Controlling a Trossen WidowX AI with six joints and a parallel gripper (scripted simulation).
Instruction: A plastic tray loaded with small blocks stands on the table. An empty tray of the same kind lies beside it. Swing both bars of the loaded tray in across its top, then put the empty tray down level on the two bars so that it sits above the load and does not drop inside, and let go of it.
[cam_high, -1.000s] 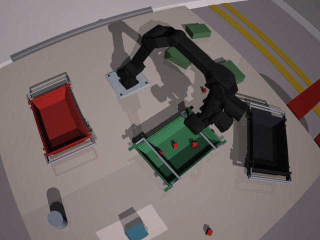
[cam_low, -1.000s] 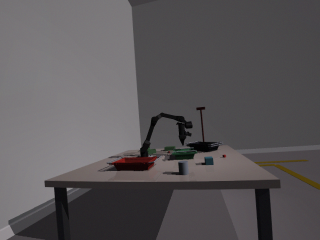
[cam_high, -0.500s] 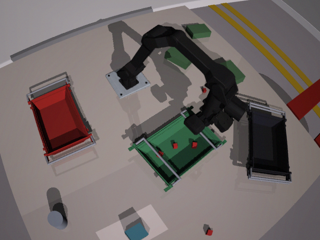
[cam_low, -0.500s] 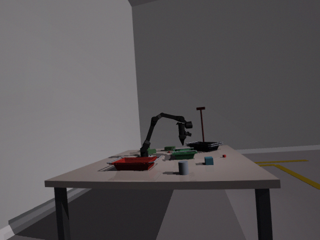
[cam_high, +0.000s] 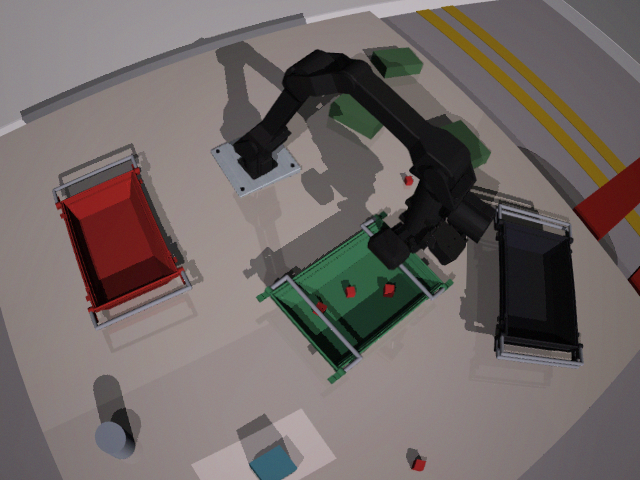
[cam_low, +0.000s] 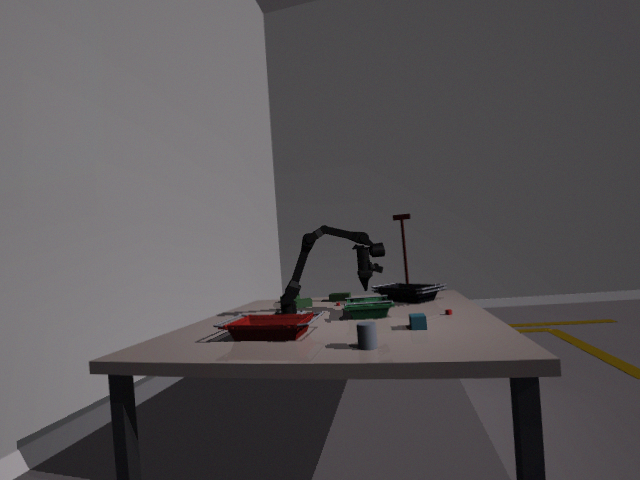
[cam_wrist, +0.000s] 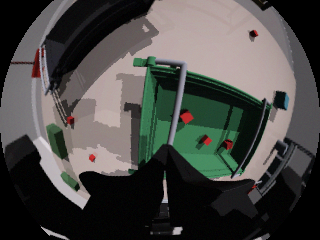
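Right now my gripper tip is 360 mm past the red tray, 410 mm to the left of it and 50 mm above it. From my gripper tip the other things lie so: blue block 160 mm ahead, 420 mm to the right, 70 mm below; grey cylinder 20 mm behind, 620 mm to the right, 60 mm below; small red cube 320 mm ahead, 220 mm to the right, 80 mm below.
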